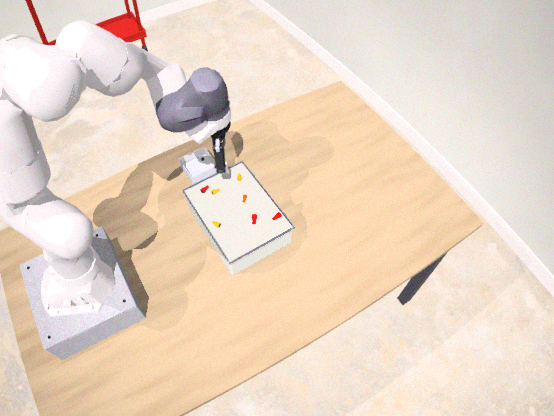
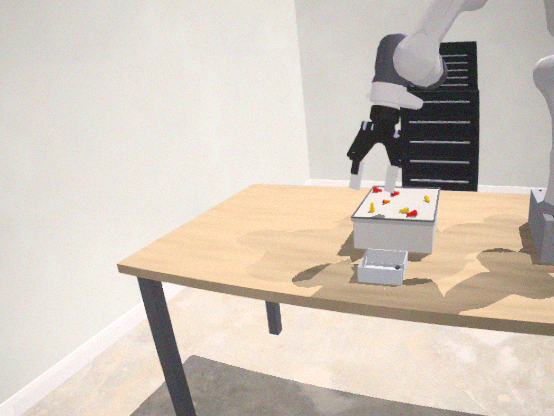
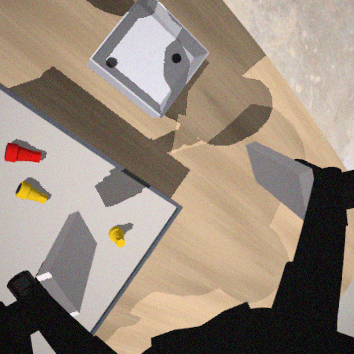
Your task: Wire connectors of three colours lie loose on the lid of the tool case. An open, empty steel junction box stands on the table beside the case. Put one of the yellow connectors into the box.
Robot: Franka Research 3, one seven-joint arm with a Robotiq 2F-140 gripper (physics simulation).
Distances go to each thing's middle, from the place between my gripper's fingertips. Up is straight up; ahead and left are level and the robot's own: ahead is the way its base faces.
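Labels:
Relative to the junction box (image 2: pixel 377 266), my hand is 15 cm above, 11 cm to the right and 7 cm past. The tool case (image 1: pixel 239 243) is 12 cm below my hand, 16 cm to the right of it and 2 cm behind it.

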